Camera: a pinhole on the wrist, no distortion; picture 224 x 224 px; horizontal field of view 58.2 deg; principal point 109.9 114.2 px. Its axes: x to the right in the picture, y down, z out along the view. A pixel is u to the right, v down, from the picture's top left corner.
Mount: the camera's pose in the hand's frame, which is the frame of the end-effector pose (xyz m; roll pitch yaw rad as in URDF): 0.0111 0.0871 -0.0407 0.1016 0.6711 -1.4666
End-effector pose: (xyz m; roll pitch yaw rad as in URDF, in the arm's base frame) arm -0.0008 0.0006 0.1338 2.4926 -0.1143 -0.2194
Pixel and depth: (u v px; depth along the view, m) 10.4 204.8 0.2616
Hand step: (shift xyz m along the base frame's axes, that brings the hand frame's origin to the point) 0.0872 -0.1997 -0.1704
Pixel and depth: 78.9 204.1 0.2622
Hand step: 0.1127 -0.1145 -0.1681
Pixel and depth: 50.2 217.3 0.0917
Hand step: 0.0358 -0.0829 -0.0030
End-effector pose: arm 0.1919 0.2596 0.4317 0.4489 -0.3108 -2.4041
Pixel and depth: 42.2 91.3 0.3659
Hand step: -0.0236 0.2228 0.2363
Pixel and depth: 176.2 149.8 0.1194
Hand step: -0.0367 0.0052 0.0276
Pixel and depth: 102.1 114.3 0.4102
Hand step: -0.1326 0.2403 0.1812
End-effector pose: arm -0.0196 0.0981 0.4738 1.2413 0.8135 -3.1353
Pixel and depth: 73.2 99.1 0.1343
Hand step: -0.0298 0.0669 0.0358
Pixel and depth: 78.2 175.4 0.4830
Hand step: -0.0841 0.4214 -0.1068
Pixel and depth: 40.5 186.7 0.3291
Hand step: -0.1279 0.2873 -0.0294
